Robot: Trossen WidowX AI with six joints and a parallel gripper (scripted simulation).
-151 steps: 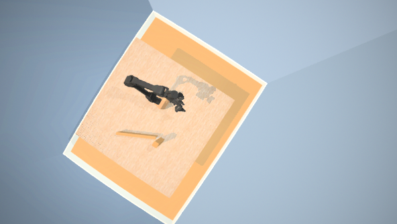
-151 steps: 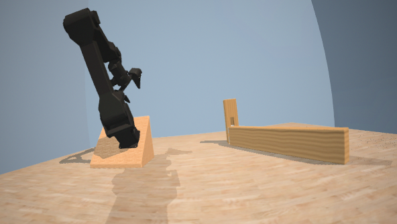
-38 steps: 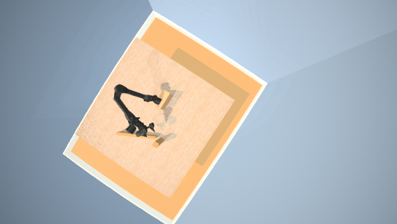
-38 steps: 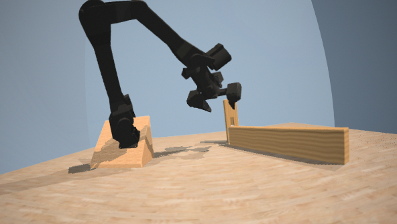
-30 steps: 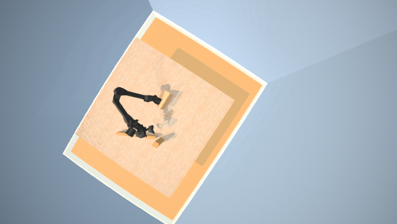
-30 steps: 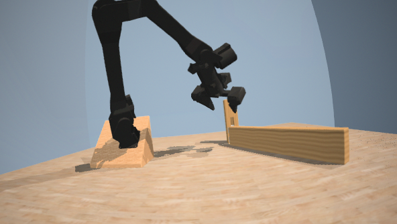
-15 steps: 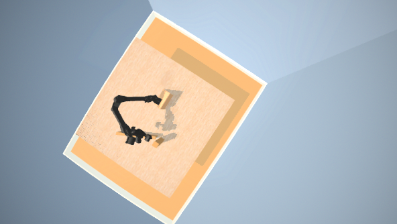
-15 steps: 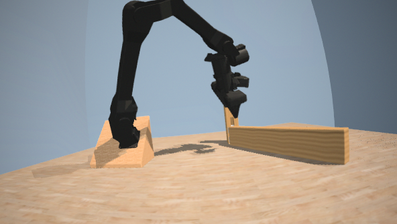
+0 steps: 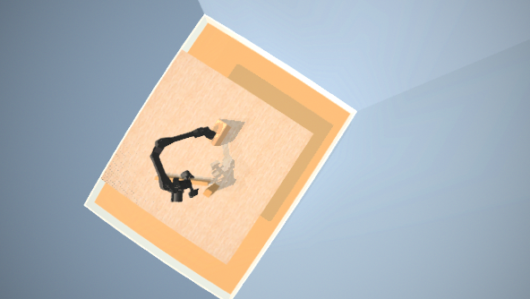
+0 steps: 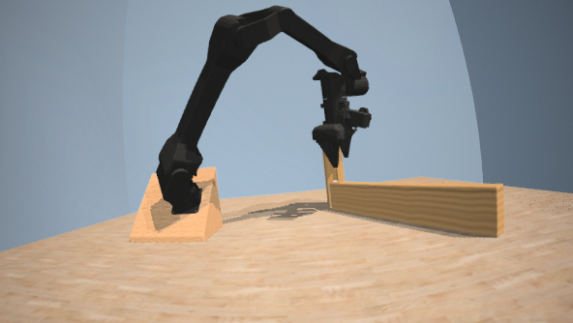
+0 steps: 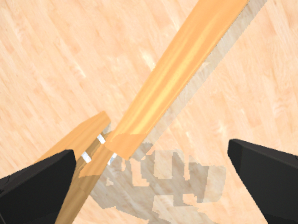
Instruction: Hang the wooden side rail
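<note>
My gripper tip is now 110 mm to the right of the headboard post and 40 mm above it.
</note>
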